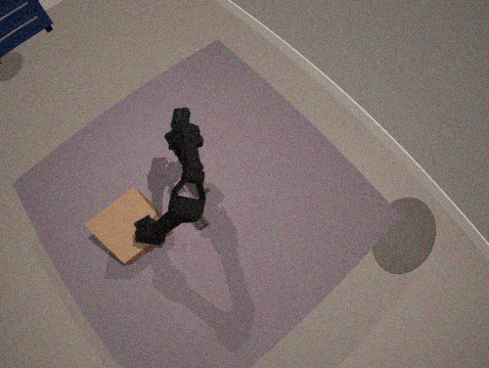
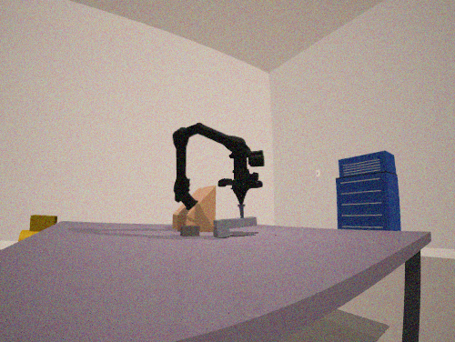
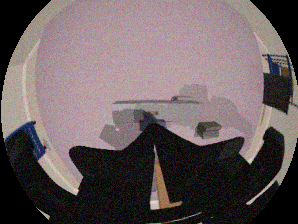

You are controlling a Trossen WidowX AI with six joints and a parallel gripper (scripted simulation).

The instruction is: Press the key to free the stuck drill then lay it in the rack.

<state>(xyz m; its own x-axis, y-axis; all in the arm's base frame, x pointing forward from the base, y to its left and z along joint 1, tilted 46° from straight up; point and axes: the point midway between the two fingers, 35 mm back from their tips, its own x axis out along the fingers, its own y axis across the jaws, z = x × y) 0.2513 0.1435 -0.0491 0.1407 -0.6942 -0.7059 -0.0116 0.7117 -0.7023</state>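
Right now my gripper tip is 8 cm above the drill and 5 cm to the left of it.
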